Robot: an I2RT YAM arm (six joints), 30 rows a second.
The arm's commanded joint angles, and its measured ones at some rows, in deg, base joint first. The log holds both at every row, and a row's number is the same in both.
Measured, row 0:
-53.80, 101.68, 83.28, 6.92, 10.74, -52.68
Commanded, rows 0 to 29:
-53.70, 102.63, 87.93, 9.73, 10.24, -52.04
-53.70, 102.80, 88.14, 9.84, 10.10, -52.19
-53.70, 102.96, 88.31, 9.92, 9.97, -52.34
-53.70, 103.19, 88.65, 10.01, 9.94, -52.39
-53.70, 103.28, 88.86, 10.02, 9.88, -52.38
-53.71, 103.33, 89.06, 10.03, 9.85, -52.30
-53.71, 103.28, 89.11, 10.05, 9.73, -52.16
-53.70, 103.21, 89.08, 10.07, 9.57, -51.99
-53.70, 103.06, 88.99, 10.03, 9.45, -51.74
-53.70, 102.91, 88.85, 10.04, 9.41, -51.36
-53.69, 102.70, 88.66, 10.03, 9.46, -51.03
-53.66, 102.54, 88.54, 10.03, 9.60, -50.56
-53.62, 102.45, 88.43, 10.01, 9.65, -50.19
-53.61, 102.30, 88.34, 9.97, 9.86, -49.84
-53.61, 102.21, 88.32, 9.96, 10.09, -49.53
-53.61, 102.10, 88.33, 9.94, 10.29, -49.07
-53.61, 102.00, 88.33, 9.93, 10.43, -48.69
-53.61, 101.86, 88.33, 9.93, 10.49, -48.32
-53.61, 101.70, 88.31, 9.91, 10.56, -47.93
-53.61, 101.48, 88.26, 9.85, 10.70, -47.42
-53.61, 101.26, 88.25, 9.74, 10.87, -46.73
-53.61, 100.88, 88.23, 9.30, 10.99, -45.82
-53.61, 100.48, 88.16, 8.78, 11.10, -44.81
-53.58, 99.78, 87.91, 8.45, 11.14, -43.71
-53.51, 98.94, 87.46, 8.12, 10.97, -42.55
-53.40, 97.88, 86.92, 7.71, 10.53, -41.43
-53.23, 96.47, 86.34, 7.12, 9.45, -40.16
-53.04, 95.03, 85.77, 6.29, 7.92, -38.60
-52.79, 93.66, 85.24, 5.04, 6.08, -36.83
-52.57, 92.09, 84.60, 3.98, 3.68, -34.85
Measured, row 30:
-53.60, 101.09, 85.38, 5.53, 9.59, -43.01
